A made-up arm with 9 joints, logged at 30 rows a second.
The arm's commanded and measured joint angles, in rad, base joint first. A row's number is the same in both.
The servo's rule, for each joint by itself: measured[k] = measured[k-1] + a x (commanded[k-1-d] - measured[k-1]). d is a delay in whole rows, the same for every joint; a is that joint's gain. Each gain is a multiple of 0.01, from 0.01 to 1. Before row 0 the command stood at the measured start. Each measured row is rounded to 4 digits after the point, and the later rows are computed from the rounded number. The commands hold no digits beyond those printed.
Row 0, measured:
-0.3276, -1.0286, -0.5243, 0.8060, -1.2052, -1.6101, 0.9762, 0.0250, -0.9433
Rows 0 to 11, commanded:
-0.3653, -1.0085, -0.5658, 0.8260, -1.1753, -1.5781, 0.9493, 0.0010, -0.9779
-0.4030, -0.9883, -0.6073, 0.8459, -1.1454, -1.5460, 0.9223, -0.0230, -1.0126
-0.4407, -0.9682, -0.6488, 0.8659, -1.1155, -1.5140, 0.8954, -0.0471, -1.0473
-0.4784, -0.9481, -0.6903, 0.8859, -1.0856, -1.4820, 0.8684, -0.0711, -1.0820
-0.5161, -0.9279, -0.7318, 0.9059, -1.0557, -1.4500, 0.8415, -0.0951, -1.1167
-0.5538, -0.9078, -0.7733, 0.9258, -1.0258, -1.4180, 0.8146, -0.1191, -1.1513
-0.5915, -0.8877, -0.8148, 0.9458, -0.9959, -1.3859, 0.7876, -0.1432, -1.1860
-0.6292, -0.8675, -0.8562, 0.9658, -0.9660, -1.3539, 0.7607, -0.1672, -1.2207
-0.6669, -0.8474, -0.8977, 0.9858, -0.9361, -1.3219, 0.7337, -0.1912, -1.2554
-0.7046, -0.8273, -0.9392, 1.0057, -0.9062, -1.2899, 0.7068, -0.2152, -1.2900
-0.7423, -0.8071, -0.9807, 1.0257, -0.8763, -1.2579, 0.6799, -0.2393, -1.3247
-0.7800, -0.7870, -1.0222, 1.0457, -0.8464, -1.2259, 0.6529, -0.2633, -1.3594
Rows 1 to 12, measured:
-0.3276, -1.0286, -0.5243, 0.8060, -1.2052, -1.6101, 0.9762, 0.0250, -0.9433
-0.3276, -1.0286, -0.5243, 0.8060, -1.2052, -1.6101, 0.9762, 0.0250, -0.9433
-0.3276, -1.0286, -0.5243, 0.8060, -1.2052, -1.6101, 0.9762, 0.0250, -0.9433
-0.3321, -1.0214, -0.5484, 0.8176, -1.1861, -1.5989, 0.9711, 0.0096, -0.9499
-0.3406, -1.0095, -0.5826, 0.8340, -1.1601, -1.5804, 0.9618, -0.0113, -0.9618
-0.3526, -0.9946, -0.6210, 0.8525, -1.1316, -1.5572, 0.9492, -0.0342, -0.9780
-0.3677, -0.9779, -0.6612, 0.8719, -1.1022, -1.5309, 0.9338, -0.0578, -0.9978
-0.3855, -0.9599, -0.7021, 0.8916, -1.0724, -1.5026, 0.9163, -0.0817, -1.0204
-0.4057, -0.9411, -0.7434, 0.9114, -1.0426, -1.4730, 0.8970, -0.1056, -1.0453
-0.4280, -0.9219, -0.7848, 0.9314, -1.0127, -1.4425, 0.8762, -0.1297, -1.0720
-0.4521, -0.9023, -0.8262, 0.9514, -0.9828, -1.4115, 0.8543, -0.1537, -1.1003
-0.4779, -0.8825, -0.8677, 0.9714, -0.9529, -1.3801, 0.8314, -0.1777, -1.1298
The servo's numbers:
d 3
a 0.12 0.36 0.58 0.58 0.64 0.35 0.19 0.64 0.19

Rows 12 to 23, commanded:
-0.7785, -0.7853, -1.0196, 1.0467, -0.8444, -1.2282, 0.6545, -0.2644, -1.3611
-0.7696, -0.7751, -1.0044, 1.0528, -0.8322, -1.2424, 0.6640, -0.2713, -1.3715
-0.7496, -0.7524, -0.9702, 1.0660, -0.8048, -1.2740, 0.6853, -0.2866, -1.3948
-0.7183, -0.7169, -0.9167, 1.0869, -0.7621, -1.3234, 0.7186, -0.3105, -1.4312
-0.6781, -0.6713, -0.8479, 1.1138, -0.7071, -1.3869, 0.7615, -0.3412, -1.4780
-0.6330, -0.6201, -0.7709, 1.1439, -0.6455, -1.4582, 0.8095, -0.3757, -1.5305
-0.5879, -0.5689, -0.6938, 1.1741, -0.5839, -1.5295, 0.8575, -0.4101, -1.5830
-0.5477, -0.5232, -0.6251, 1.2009, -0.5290, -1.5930, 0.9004, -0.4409, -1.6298
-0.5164, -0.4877, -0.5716, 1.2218, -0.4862, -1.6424, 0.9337, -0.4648, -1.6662
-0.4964, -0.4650, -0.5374, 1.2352, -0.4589, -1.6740, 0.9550, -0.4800, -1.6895
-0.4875, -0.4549, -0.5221, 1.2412, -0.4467, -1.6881, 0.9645, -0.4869, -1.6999
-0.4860, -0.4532, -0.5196, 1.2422, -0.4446, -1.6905, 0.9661, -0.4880, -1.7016
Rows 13 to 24, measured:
-0.5051, -0.8626, -0.9092, 0.9913, -0.9230, -1.3485, 0.8077, -0.2017, -1.1602
-0.5336, -0.8426, -0.9507, 1.0113, -0.8931, -1.3168, 0.7834, -0.2258, -1.1915
-0.5632, -0.8226, -0.9922, 1.0313, -0.8632, -1.2850, 0.7586, -0.2498, -1.2234
-0.5890, -0.8092, -1.0081, 1.0402, -0.8512, -1.2651, 0.7388, -0.2591, -1.2496
-0.6107, -0.7969, -1.0060, 1.0475, -0.8390, -1.2572, 0.7246, -0.2669, -1.2728
-0.6274, -0.7809, -0.9852, 1.0582, -0.8171, -1.2631, 0.7171, -0.2795, -1.2960
-0.6383, -0.7579, -0.9455, 1.0748, -0.7819, -1.2842, 0.7174, -0.2993, -1.3217
-0.6431, -0.7267, -0.8889, 1.0974, -0.7340, -1.3201, 0.7258, -0.3261, -1.3514
-0.6419, -0.6883, -0.8205, 1.1244, -0.6774, -1.3684, 0.7417, -0.3578, -1.3854
-0.6354, -0.6453, -0.7470, 1.1532, -0.6176, -1.4248, 0.7637, -0.3913, -1.4229
-0.6249, -0.6013, -0.6763, 1.1809, -0.5609, -1.4837, 0.7897, -0.4230, -1.4622
-0.6119, -0.5604, -0.6156, 1.2046, -0.5131, -1.5392, 0.8171, -0.4498, -1.5010

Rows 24 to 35, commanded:
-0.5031, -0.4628, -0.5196, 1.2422, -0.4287, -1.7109, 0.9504, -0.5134, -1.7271
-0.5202, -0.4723, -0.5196, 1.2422, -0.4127, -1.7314, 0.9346, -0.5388, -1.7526
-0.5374, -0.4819, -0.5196, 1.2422, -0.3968, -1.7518, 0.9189, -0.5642, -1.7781
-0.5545, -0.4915, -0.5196, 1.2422, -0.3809, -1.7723, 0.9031, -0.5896, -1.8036
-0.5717, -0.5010, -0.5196, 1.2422, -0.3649, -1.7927, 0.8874, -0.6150, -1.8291
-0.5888, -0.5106, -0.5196, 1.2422, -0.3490, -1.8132, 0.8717, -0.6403, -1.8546
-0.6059, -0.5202, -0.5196, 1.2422, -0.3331, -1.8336, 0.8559, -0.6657, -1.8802
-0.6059, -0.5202, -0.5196, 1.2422, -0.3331, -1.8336, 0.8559, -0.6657, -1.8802
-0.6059, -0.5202, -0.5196, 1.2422, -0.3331, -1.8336, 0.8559, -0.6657, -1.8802
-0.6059, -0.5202, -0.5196, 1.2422, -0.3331, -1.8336, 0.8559, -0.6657, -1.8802
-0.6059, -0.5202, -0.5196, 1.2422, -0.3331, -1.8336, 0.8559, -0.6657, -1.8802
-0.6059, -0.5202, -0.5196, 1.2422, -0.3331, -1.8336, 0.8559, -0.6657, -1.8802
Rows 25 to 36, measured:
-0.5980, -0.5261, -0.5702, 1.2223, -0.4784, -1.5864, 0.8433, -0.4691, -1.5368
-0.5847, -0.5005, -0.5423, 1.2333, -0.4581, -1.6220, 0.8663, -0.4805, -1.5678
-0.5729, -0.4835, -0.5291, 1.2385, -0.4495, -1.6460, 0.8853, -0.4853, -1.5932
-0.5645, -0.4760, -0.5236, 1.2406, -0.4362, -1.6687, 0.8977, -0.5033, -1.6186
-0.5592, -0.4747, -0.5213, 1.2415, -0.4212, -1.6906, 0.9047, -0.5260, -1.6441
-0.5566, -0.4773, -0.5203, 1.2419, -0.4056, -1.7120, 0.9074, -0.5504, -1.6696
-0.5563, -0.4824, -0.5199, 1.2421, -0.3898, -1.7331, 0.9066, -0.5755, -1.6951
-0.5581, -0.4891, -0.5197, 1.2422, -0.3739, -1.7540, 0.9030, -0.6008, -1.7206
-0.5618, -0.4968, -0.5196, 1.2422, -0.3580, -1.7747, 0.8971, -0.6261, -1.7461
-0.5671, -0.5052, -0.5196, 1.2422, -0.3421, -1.7953, 0.8893, -0.6514, -1.7716
-0.5718, -0.5106, -0.5196, 1.2422, -0.3363, -1.8087, 0.8830, -0.6606, -1.7922
-0.5759, -0.5141, -0.5196, 1.2422, -0.3343, -1.8174, 0.8779, -0.6639, -1.8089

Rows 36 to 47, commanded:
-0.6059, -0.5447, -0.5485, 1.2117, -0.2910, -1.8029, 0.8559, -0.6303, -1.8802
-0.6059, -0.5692, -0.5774, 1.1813, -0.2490, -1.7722, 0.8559, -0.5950, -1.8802
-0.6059, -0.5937, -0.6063, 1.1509, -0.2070, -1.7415, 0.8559, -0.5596, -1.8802
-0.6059, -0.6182, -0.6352, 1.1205, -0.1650, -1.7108, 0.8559, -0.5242, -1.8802
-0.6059, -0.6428, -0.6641, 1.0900, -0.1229, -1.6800, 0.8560, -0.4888, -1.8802
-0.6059, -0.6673, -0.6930, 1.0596, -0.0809, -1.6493, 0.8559, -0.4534, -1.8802
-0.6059, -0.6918, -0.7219, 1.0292, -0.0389, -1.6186, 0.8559, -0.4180, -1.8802
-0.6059, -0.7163, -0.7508, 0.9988, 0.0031, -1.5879, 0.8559, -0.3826, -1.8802
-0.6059, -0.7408, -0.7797, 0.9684, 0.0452, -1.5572, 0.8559, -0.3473, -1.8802
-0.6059, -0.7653, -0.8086, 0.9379, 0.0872, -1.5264, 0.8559, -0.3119, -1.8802
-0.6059, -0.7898, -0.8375, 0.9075, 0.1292, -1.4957, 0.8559, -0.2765, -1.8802
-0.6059, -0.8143, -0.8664, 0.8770, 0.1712, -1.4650, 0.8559, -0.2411, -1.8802
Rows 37 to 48, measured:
-0.5795, -0.5163, -0.5196, 1.2422, -0.3335, -1.8231, 0.8737, -0.6651, -1.8224
-0.5827, -0.5177, -0.5196, 1.2422, -0.3332, -1.8268, 0.8703, -0.6655, -1.8334
-0.5855, -0.5186, -0.5196, 1.2422, -0.3331, -1.8292, 0.8676, -0.6656, -1.8423
-0.5879, -0.5280, -0.5364, 1.2245, -0.3062, -1.8200, 0.8654, -0.6430, -1.8495
-0.5901, -0.5428, -0.5602, 1.1994, -0.2696, -1.8033, 0.8636, -0.6123, -1.8553
-0.5920, -0.5611, -0.5869, 1.1713, -0.2295, -1.7817, 0.8621, -0.5786, -1.8600
-0.5937, -0.5817, -0.6149, 1.1418, -0.1882, -1.7569, 0.8609, -0.5438, -1.8638
-0.5952, -0.6037, -0.6434, 1.1118, -0.1464, -1.7300, 0.8600, -0.5086, -1.8669
-0.5965, -0.6266, -0.6722, 1.0815, -0.1045, -1.7018, 0.8592, -0.4733, -1.8694
-0.5976, -0.6501, -0.7010, 1.0512, -0.0625, -1.6727, 0.8586, -0.4379, -1.8715
-0.5986, -0.6739, -0.7299, 1.0208, -0.0205, -1.6430, 0.8581, -0.4025, -1.8732
-0.5995, -0.6980, -0.7588, 0.9904, 0.0215, -1.6130, 0.8577, -0.3672, -1.8745

